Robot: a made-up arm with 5 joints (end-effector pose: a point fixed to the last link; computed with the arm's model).
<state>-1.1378 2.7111 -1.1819 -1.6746 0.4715</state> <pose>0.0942 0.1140 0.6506 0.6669 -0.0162 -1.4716</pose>
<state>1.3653 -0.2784 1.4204 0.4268 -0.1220</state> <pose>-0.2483 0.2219 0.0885 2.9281 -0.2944 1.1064</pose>
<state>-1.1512 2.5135 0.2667 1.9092 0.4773</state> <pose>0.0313 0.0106 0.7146 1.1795 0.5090 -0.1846</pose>
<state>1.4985 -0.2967 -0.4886 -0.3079 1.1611</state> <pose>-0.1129 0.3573 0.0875 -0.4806 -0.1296 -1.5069</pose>
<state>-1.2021 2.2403 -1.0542 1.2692 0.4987</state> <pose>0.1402 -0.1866 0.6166 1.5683 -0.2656 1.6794</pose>
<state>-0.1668 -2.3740 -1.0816 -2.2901 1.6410</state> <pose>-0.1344 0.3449 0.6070 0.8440 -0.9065 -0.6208</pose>
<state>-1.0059 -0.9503 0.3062 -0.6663 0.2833</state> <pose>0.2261 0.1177 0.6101 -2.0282 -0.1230 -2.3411</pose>
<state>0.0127 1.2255 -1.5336 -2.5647 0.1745</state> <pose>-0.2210 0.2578 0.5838 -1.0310 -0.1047 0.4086</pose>
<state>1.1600 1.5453 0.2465 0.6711 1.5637</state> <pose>-0.2789 0.3884 0.2375 -1.7674 1.3495 -0.2639</pose>
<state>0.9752 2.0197 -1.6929 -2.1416 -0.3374</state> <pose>-0.2855 0.2380 0.2331 -0.8876 -0.8378 0.7486</pose>
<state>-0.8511 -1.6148 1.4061 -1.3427 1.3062</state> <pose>0.1638 0.1894 0.5613 -2.3647 0.3315 -2.2231</pose>
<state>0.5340 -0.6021 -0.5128 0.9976 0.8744</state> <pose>-0.1387 0.4138 0.2779 -1.7811 -0.6708 -1.6314</pose>
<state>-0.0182 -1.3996 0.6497 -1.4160 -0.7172</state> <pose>0.0995 0.3441 0.5214 0.0938 -0.4734 2.6763</pose>
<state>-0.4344 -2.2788 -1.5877 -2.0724 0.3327</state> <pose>-0.1060 0.2778 0.6662 1.8469 0.4351 -0.8401</pose>
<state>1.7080 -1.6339 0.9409 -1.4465 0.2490</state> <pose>-0.0129 0.2626 0.0376 1.2532 -0.2164 -3.0283</pose>
